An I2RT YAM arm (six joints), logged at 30 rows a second.
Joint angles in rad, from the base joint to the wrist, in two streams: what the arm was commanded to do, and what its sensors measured. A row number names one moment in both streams.
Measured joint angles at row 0:
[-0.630, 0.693, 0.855, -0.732, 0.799, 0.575]
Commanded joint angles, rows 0 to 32:
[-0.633, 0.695, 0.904, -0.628, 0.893, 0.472]
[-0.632, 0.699, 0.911, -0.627, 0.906, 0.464]
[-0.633, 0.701, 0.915, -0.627, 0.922, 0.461]
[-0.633, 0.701, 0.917, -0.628, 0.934, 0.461]
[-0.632, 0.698, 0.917, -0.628, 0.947, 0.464]
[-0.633, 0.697, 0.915, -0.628, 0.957, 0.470]
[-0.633, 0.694, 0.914, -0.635, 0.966, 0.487]
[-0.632, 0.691, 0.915, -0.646, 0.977, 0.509]
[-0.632, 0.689, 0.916, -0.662, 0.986, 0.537]
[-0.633, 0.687, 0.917, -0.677, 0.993, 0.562]
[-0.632, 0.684, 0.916, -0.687, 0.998, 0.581]
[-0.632, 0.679, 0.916, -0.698, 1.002, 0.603]
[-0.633, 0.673, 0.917, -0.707, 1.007, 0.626]
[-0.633, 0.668, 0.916, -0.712, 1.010, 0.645]
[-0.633, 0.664, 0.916, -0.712, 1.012, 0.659]
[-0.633, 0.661, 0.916, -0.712, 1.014, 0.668]
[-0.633, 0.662, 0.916, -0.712, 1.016, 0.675]
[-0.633, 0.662, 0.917, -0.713, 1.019, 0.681]
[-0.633, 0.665, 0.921, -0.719, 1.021, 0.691]
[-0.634, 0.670, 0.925, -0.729, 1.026, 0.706]
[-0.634, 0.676, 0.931, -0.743, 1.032, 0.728]
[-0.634, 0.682, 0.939, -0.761, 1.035, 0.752]
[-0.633, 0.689, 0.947, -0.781, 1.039, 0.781]
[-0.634, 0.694, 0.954, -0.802, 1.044, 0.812]
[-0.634, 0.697, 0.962, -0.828, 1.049, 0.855]
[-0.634, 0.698, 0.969, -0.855, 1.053, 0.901]
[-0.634, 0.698, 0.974, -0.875, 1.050, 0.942]
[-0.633, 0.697, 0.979, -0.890, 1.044, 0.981]
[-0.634, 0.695, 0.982, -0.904, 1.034, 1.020]
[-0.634, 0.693, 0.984, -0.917, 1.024, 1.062]
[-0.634, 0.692, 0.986, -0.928, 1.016, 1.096]
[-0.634, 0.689, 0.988, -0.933, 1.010, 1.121]
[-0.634, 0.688, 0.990, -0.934, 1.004, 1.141]
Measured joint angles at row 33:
[-0.630, 0.697, 0.944, -0.890, 0.999, 0.943]
